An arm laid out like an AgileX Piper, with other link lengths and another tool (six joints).
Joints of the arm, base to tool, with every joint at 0 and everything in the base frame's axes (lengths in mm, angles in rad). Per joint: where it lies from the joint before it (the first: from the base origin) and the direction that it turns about. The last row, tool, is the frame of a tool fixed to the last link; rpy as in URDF.
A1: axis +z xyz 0 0 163.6
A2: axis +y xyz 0 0 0
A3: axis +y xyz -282.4 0 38.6
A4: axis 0.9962 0 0.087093 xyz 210.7 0 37.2
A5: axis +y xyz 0 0 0
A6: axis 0.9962 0 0.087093 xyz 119.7 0 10.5
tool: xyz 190.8 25 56.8 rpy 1.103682 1.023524 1.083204
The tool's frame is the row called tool.
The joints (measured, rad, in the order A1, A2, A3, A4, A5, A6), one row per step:
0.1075 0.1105 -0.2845 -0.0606 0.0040 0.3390
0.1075 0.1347 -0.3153 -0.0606 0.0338 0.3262
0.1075 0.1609 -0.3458 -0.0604 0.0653 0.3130
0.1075 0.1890 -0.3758 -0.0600 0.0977 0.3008
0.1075 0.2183 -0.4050 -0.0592 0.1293 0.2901
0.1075 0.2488 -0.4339 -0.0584 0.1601 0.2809
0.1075 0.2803 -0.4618 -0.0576 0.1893 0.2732
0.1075 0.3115 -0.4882 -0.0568 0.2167 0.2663
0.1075 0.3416 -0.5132 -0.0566 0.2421 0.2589
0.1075 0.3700 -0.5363 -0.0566 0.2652 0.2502
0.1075 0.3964 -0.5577 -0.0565 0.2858 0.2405
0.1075 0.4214 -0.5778 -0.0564 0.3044 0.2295
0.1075 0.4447 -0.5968 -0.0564 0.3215 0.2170
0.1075 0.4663 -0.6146 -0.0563 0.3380 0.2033
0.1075 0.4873 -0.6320 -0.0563 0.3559 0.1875
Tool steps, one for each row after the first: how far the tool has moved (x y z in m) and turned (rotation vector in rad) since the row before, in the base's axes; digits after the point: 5 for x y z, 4 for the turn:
0.00411 0.00045 0.00101 -0.0144 0.0217 -0.0049
0.00487 0.00051 -0.00022 -0.0150 0.0257 -0.0047
0.00551 0.00051 -0.00132 -0.0143 0.0291 -0.0041
0.00581 0.00050 -0.00191 -0.0126 0.0305 -0.0033
0.00602 0.00048 -0.00227 -0.0113 0.0314 -0.0027
0.00623 0.00048 -0.00270 -0.0099 0.0319 -0.0022
0.00616 0.00049 -0.00301 -0.0091 0.0314 -0.0017
0.00586 0.00051 -0.00302 -0.0101 0.0296 -0.0016
0.00547 0.00056 -0.00301 -0.0114 0.0274 -0.0013
0.00500 0.00060 -0.00272 -0.0120 0.0246 -0.0009
0.00467 0.00066 -0.00253 -0.0131 0.0224 -0.0005
0.00428 0.00071 -0.00229 -0.0145 0.0202 0.0000
0.00392 0.00074 -0.00236 -0.0154 0.0190 0.0004
0.00377 0.00078 -0.00297 -0.0177 0.0200 0.0008

